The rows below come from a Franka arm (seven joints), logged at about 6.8 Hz.
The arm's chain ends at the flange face. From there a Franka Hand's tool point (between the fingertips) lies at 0.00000 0.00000 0.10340 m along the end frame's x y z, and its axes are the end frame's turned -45 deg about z.
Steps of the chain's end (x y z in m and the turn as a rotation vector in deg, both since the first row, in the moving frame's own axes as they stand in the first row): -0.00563, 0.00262, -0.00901, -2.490, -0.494, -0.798; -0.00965, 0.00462, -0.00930, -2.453, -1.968, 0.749; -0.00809, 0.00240, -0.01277, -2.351, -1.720, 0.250; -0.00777, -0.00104, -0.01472, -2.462, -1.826, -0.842; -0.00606, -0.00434, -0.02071, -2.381, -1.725, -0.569; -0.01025, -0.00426, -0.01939, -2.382, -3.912, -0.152; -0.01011, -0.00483, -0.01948, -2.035, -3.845, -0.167; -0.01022, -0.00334, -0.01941, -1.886, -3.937, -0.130; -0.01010, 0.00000, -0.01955, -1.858, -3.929, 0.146
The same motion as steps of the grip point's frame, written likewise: -0.00962, 0.00044, -0.00911, -1.411, -2.110, -0.798; -0.01573, -0.00298, -0.00946, -0.343, -3.126, 0.749; -0.01261, -0.00323, -0.01290, -0.446, -2.879, 0.250; -0.01022, -0.00538, -0.01487, -0.450, -3.032, -0.842; -0.00645, -0.00649, -0.02085, -0.464, -2.903, -0.569; -0.01226, -0.01220, -0.01972, 1.082, -4.451, -0.152; -0.01123, -0.01286, -0.01978, 1.280, -4.158, -0.167; -0.01229, -0.01219, -0.01971, 1.450, -4.117, -0.130; -0.01452, -0.00979, -0.01985, 1.464, -4.092, 0.146
